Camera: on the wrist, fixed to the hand. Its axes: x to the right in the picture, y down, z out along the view.
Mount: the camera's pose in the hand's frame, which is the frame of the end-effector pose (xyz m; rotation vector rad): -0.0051 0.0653 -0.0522 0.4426 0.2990 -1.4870
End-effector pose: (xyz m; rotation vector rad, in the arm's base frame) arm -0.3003 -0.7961 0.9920 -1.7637 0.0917 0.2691
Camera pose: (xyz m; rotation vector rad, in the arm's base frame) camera -0.3121 -0.8611 0.9405 -1.0359 -0.8539 -1.0105
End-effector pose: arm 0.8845 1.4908 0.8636 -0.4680 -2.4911 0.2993
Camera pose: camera 0.9359 1.5541 0.8828 1.3502 -1.7717 0.1170
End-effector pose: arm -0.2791 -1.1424 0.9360 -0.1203 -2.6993 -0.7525
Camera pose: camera -0.2478 -1.1134 1.0081 2.0177 -2.1757 -0.3448
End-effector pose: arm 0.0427 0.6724 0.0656 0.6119 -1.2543 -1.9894
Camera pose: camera 0.1025 0.6272 0.1030 -1.8027 0.7859 1.7562
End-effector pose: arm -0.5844 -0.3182 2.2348 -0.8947 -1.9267 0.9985
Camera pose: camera -0.5222 -0.2766 2.1972 0.6286 -1.4171 0.2686
